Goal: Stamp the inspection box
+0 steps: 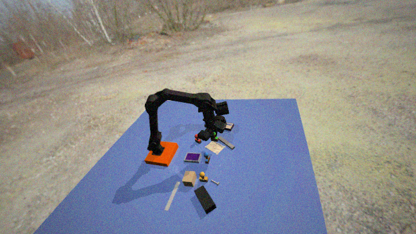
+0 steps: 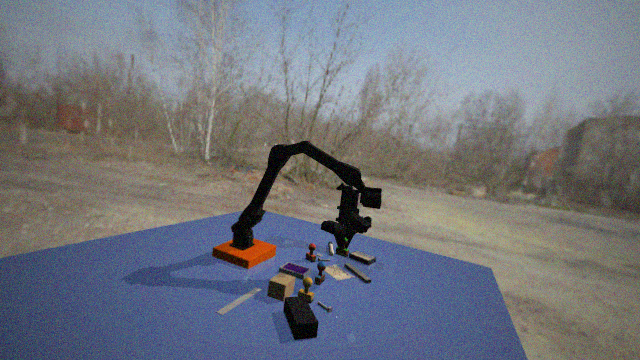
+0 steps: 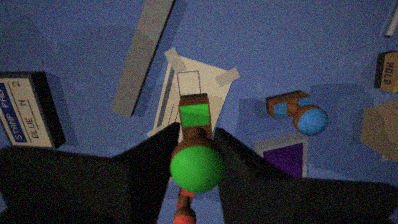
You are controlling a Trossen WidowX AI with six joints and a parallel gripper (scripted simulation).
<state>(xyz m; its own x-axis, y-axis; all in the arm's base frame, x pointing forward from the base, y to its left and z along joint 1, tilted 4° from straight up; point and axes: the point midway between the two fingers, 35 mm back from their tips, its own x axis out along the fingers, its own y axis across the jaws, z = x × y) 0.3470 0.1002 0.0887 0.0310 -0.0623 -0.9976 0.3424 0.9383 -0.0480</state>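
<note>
The tan box is 80 mm behind my gripper tip, 240 mm to the right of it and 70 mm below it. The rest, counted from my gripper tip: beige card: 10 mm behind, 10 mm to the left, 90 mm below; then grey bar: 50 mm ahead, 50 mm to the left, 80 mm below; then green-knobbed stamp: right at my gripper tip.
</note>
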